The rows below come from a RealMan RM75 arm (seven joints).
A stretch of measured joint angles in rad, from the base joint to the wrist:
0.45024 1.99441 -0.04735 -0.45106 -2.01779 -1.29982 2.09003
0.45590 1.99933 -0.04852 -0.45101 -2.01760 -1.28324 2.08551
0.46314 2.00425 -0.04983 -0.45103 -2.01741 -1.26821 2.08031
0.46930 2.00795 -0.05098 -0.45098 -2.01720 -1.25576 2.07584
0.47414 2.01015 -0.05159 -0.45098 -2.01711 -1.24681 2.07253
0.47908 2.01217 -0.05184 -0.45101 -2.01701 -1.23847 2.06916
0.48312 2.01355 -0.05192 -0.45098 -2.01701 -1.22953 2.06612
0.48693 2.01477 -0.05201 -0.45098 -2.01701 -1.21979 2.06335
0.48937 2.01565 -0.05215 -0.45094 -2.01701 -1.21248 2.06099
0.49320 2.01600 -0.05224 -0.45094 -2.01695 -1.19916 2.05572
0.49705 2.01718 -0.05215 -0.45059 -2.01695 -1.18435 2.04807
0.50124 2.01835 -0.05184 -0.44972 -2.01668 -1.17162 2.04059
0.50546 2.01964 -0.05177 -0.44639 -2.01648 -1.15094 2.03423
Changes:
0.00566 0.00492 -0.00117 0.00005 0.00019 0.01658 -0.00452
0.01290 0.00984 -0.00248 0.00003 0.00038 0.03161 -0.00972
0.01906 0.01354 -0.00363 0.00008 0.00059 0.04406 -0.01419
0.02390 0.01574 -0.00424 0.00008 0.00068 0.05301 -0.01750
0.02884 0.01776 -0.00449 0.00005 0.00078 0.06135 -0.02087
0.03288 0.01914 -0.00457 0.00008 0.00078 0.07029 -0.02391
0.03669 0.02036 -0.00466 0.00008 0.00078 0.08003 -0.02668
0.03913 0.02124 -0.00480 0.00012 0.00078 0.08734 -0.02904
0.04296 0.02159 -0.00489 0.00012 0.00084 0.10066 -0.03431
0.04681 0.02277 -0.00480 0.00047 0.00084 0.11547 -0.04196
0.05100 0.02394 -0.00449 0.00134 0.00111 0.12820 -0.04944
0.05522 0.02523 -0.00442 0.00467 0.00131 0.14888 -0.05580

